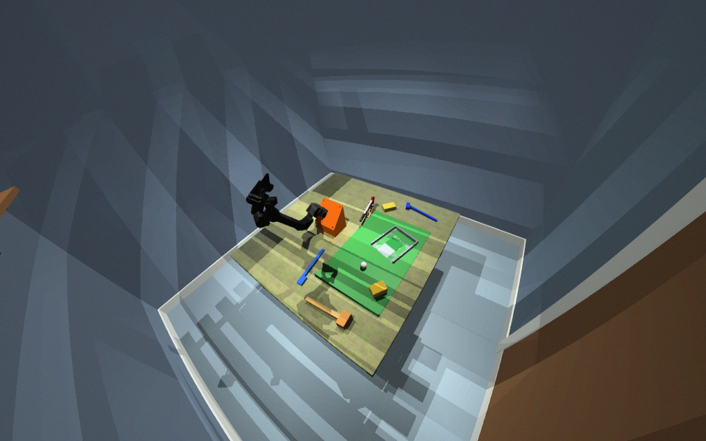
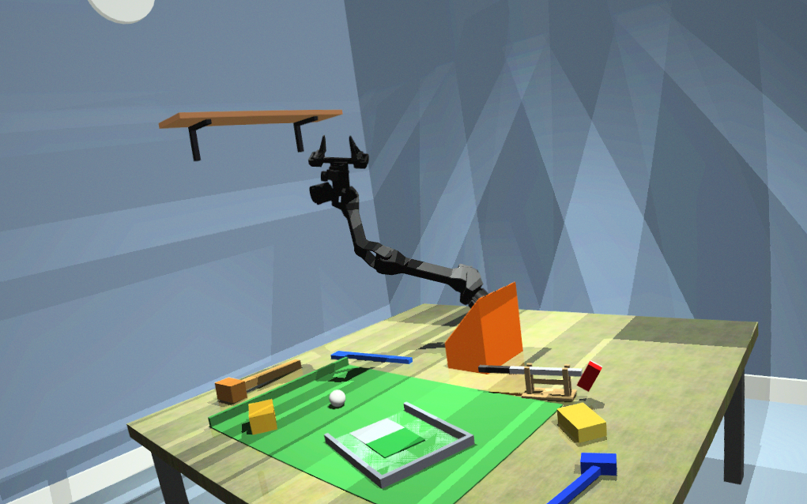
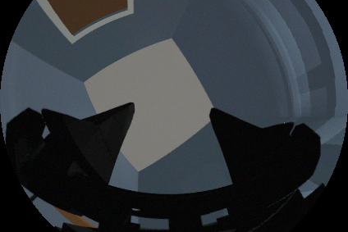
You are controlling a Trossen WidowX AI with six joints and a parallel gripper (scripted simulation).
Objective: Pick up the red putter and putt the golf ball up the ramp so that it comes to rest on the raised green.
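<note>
My gripper tip is now 66 cm to the right of the red putter, 65 cm above it and 1 cm past it. The rest, counted from my gripper tip: wooden rack: 68 cm to the left, 68 cm below, 2 cm behind; then grey frame: 71 cm below, 56 cm to the left, 34 cm ahead; then white golf ball: 69 cm below, 30 cm ahead, 26 cm to the left.
</note>
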